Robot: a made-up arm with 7 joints. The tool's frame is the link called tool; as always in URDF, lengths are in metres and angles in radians. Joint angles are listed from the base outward. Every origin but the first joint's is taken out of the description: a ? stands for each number. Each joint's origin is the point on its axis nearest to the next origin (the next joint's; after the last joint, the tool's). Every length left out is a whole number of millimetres.
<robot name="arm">
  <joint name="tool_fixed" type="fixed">
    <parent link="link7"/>
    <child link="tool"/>
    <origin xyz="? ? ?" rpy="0 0 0"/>
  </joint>
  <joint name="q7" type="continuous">
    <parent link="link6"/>
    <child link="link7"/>
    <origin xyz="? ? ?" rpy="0 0 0"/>
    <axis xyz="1 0 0"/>
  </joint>
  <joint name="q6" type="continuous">
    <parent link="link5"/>
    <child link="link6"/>
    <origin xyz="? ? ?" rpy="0 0 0"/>
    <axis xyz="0 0 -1"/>
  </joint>
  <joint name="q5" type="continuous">
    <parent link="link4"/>
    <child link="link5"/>
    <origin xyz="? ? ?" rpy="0 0 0"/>
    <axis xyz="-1 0 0"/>
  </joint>
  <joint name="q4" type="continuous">
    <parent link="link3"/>
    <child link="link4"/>
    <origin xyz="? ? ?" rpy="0 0 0"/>
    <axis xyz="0 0 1"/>
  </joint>
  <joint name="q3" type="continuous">
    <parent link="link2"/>
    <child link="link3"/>
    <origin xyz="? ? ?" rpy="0 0 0"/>
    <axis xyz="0 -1 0"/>
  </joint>
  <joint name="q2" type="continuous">
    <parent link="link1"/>
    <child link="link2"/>
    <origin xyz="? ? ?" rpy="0 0 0"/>
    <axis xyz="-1 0 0"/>
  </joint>
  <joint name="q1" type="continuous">
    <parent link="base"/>
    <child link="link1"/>
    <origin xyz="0 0 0.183" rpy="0 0 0"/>
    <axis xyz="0 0 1"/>
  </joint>
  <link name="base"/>
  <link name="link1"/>
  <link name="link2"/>
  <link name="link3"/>
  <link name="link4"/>
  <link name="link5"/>
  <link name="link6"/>
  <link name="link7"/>
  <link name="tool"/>
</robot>
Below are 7 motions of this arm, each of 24 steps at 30 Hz.
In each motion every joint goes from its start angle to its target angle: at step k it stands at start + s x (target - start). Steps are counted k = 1, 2, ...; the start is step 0. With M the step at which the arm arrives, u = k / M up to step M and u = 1 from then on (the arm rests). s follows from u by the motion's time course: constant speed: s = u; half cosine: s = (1 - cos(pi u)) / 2; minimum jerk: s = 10 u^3 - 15 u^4 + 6 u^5.
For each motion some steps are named. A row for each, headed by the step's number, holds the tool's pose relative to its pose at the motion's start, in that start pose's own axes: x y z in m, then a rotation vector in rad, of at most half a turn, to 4 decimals.
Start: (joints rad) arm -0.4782 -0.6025 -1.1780 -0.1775 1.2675 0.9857 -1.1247
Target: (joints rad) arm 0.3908 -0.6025 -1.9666 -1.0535 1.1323 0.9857 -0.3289
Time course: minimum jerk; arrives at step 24
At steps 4, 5, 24:
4: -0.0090 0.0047 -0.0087 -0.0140 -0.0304 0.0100
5: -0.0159 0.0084 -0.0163 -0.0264 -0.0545 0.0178
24: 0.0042 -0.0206 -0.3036 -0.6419 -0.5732 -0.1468

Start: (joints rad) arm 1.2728 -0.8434 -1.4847 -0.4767 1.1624 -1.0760 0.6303
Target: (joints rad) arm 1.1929 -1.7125 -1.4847 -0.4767 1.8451 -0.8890 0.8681
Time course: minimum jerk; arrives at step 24
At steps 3, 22, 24:
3: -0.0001 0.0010 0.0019 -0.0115 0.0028 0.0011
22: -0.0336 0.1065 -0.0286 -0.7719 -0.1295 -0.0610
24: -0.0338 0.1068 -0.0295 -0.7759 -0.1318 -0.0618

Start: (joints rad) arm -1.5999 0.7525 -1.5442 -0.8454 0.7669 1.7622 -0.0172
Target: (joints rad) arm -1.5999 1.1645 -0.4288 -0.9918 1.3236 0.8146 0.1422
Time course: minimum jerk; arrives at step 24
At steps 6, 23, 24:
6: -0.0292 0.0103 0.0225 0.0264 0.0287 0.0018
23: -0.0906 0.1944 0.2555 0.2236 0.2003 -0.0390
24: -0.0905 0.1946 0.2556 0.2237 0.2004 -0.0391

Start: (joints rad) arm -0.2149 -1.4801 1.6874 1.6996 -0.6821 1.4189 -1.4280
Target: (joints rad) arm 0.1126 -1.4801 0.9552 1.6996 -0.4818 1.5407 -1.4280
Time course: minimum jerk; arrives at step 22
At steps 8, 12, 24:
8: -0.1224 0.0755 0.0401 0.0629 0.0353 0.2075
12: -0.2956 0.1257 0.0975 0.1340 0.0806 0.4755
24: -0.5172 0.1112 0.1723 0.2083 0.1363 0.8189

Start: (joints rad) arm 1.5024 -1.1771 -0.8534 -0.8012 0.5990 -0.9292 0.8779
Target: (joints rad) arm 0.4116 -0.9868 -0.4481 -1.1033 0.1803 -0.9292 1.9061
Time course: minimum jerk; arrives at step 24
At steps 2, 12, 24:
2: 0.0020 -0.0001 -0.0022 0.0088 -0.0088 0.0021
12: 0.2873 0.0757 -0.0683 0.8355 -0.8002 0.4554
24: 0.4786 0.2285 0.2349 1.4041 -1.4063 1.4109

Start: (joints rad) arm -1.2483 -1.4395 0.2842 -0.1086 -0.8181 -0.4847 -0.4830
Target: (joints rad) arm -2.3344 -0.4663 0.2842 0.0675 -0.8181 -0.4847 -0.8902
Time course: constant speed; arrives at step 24
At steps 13, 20, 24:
13: 0.3313 -0.4285 0.4150 -0.8581 -0.3304 0.3085
20: 0.3603 -0.4871 0.7616 -1.3632 -0.4852 0.3125
24: 0.3084 -0.4655 0.9500 -1.6540 -0.5536 0.2570

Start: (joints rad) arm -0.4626 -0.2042 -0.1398 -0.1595 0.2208 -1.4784 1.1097
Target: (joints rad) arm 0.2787 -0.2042 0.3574 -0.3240 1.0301 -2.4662 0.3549
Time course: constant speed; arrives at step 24
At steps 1, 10, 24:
1: -0.0037 -0.0001 0.0301 -0.0538 0.0689 -0.0024
10: 0.0638 0.0542 0.2859 -0.4889 0.6705 0.0489
24: 0.4086 0.2692 0.4464 -0.9081 1.5055 0.3414

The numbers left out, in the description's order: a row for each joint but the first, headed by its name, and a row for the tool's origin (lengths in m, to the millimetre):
tool: 0 -0.123 -0.012
q7: -0.173 0.253 0
q6: 0 -0.319 0.036
q5: 0.008 0.065 0
q4: -0.068 0 -0.489
q3: 0 0.017 -0.174
q2: 0.38 -0.096 0

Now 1 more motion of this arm.
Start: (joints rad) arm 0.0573 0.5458 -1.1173 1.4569 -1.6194 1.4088 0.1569
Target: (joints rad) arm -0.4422 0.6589 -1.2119 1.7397 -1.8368 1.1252 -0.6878
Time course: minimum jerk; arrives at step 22
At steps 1, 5, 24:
1: 0.0000 -0.0001 -0.0001 -0.0007 0.0006 0.0004
5: 0.0014 -0.0055 -0.0067 -0.0610 0.0539 0.0407
24: 0.0396 -0.0060 -0.0967 -0.6808 0.4069 0.7630

